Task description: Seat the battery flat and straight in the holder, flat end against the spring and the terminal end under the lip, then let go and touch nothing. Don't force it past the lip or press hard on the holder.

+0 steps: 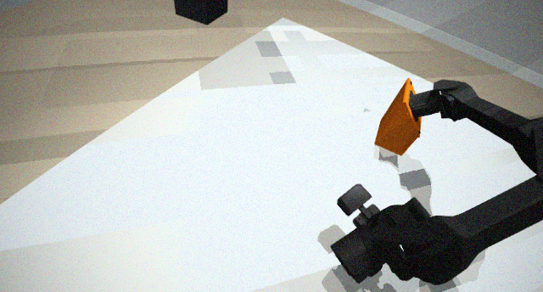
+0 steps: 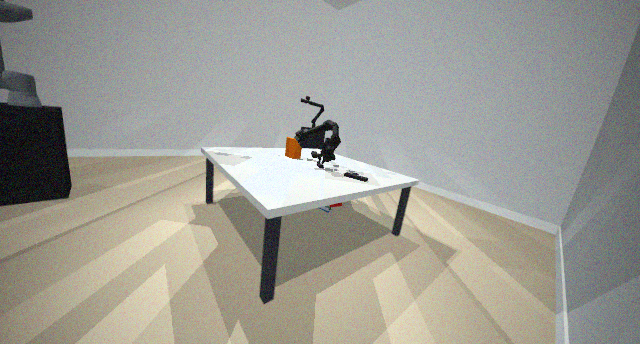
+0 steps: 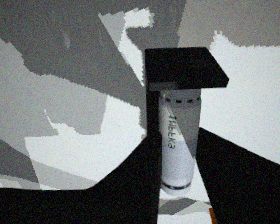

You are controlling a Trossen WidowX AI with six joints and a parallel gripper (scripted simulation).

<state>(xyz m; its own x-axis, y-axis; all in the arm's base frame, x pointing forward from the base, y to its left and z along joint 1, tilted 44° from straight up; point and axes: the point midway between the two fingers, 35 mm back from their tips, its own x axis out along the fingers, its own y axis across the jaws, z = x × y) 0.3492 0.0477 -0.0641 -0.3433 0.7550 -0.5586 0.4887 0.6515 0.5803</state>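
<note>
The battery lies 10 mm above my gripper tip. Round my gripper tip: black remote control 320 mm ahead, 10 mm to the left.
</note>
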